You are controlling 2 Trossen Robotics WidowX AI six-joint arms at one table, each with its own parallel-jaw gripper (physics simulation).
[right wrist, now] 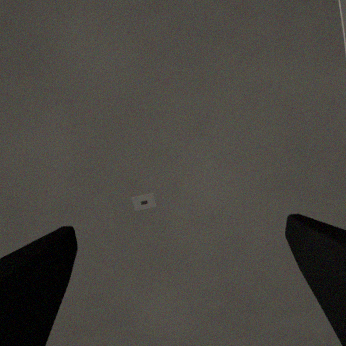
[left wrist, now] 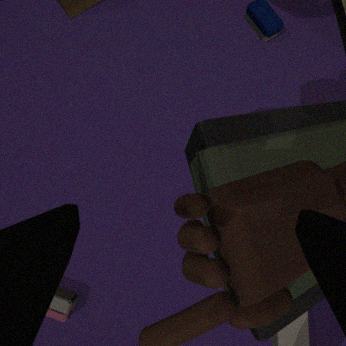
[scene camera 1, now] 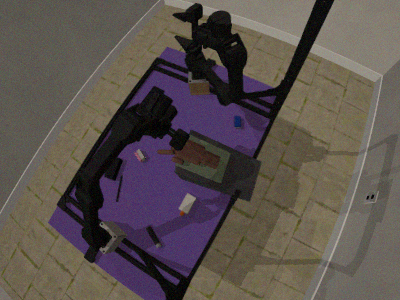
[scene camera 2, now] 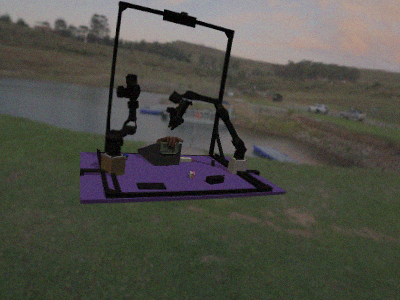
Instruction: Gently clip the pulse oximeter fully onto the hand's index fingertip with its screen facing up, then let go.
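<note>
My left gripper is open and holds nothing. My right gripper is open too, and my right gripper holds nothing; the right wrist view shows my right gripper as well. There is also a pulse oximeter here, along with an index finger and a green pad on grey block.
</note>
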